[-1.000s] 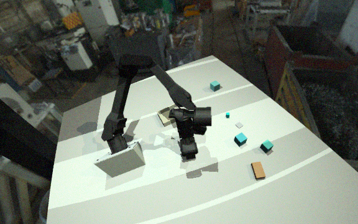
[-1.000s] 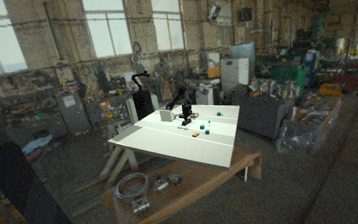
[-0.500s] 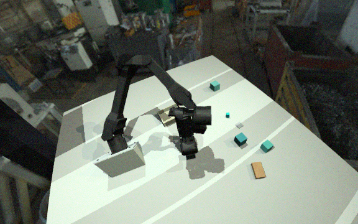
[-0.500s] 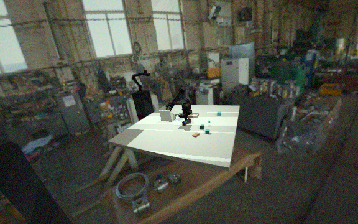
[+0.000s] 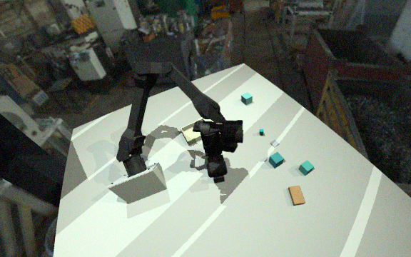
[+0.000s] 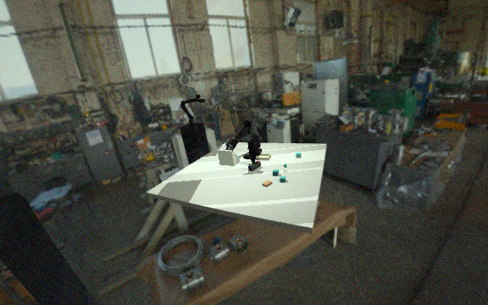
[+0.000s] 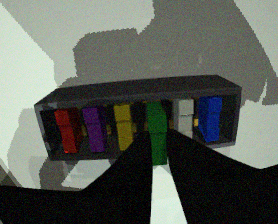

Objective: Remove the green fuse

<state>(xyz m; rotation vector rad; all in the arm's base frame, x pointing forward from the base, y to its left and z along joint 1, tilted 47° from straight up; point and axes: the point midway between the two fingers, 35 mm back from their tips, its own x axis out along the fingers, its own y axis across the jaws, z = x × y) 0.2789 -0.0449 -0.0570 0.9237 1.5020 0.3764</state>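
My gripper tip is now 20 mm short of the cream tray, 230 mm to the right of it and 50 mm above it. Also, from my gripper tip: teal cube (270 mm ahead, 50 mm to the left, 40 mm below); then grey tile (280 mm ahead, 20 mm to the right, 50 mm below); then green fuse (10 mm below).
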